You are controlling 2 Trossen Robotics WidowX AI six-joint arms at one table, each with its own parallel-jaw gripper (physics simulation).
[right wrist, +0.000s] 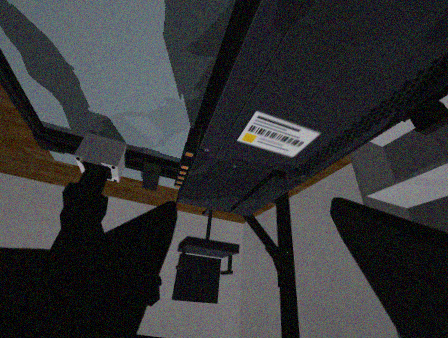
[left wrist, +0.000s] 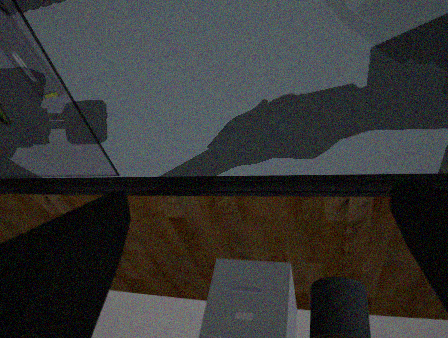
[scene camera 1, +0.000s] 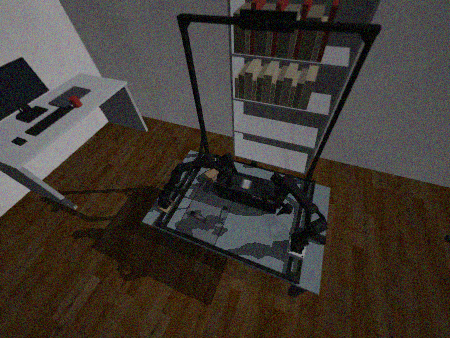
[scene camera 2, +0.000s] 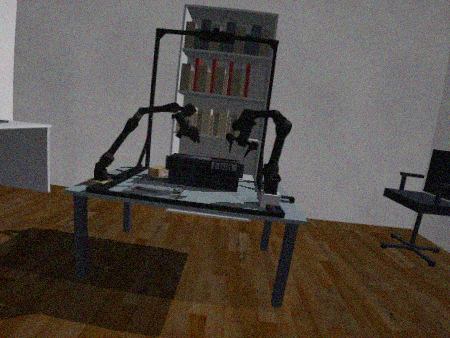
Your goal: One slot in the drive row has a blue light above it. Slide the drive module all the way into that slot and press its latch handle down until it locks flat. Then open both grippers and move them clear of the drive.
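Frame: origin at the left arm's base, x ahead, y left, z up, level; metres.
Seen in the pictures: left gripper, fingertip midpoint: (right wrist: 94, 220) (left wrist: 259, 199) (scene camera 1: 270, 211) (scene camera 2: 236, 155); right gripper, fingertip midpoint: (right wrist: 253, 207) (scene camera 1: 238, 179) (scene camera 2: 197, 142); left arm's base at its link origin: (right wrist: 98, 170) (scene camera 1: 296, 247) (scene camera 2: 270, 192); right arm's base at its link origin: (scene camera 1: 165, 204) (scene camera 2: 100, 179).
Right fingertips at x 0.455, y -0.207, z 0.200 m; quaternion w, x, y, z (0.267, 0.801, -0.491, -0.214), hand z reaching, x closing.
Observation:
Pixels of each thing's top centre, then the offset from my right fingertips to it. "*": a spot on its surface instead. Level surfaces: height alone.
- black server chassis at its top centre: (right wrist: 270, 150) (scene camera 2: 206, 158) (scene camera 1: 249, 184) dx -0.059, dy -0.055, dz -0.098 m
- white barcode label at a spot on its surface: (right wrist: 277, 134) (scene camera 1: 245, 184) * dx -0.034, dy -0.046, dz -0.098 m
- grey table at its surface level: dz -0.274 m
- small cardboard box at its top centre: (scene camera 2: 158, 167) (scene camera 1: 213, 172) dx +0.272, dy -0.133, dz -0.212 m
A black server chassis (scene camera 1: 254, 196) (scene camera 2: 200, 174) with a white barcode label (scene camera 1: 246, 184) (right wrist: 277, 134) lies on the grey table (scene camera 1: 257, 231) (scene camera 2: 217, 201). Its drive row (scene camera 2: 221, 165) faces the front; I see no blue light from here. A small flat grey piece (scene camera 1: 200, 216) (scene camera 2: 177, 190), seemingly the drive module, lies on the table in front of the chassis, apart from both grippers. My right gripper (scene camera 1: 225, 178) (scene camera 2: 189, 134) (right wrist: 253, 207) is open and empty, high above the chassis's left end. My left gripper (scene camera 1: 284, 210) (scene camera 2: 240, 145) is open and empty, high over the chassis's right end.
A small cardboard box (scene camera 1: 211, 174) (scene camera 2: 158, 172) stands left of the chassis. A black gantry frame (scene camera 1: 193, 84) (scene camera 2: 154, 100) spans the table, with a black rail (left wrist: 222, 184) along the front edge. A bookshelf (scene camera 1: 324, 55) (scene camera 2: 230, 13) stands behind.

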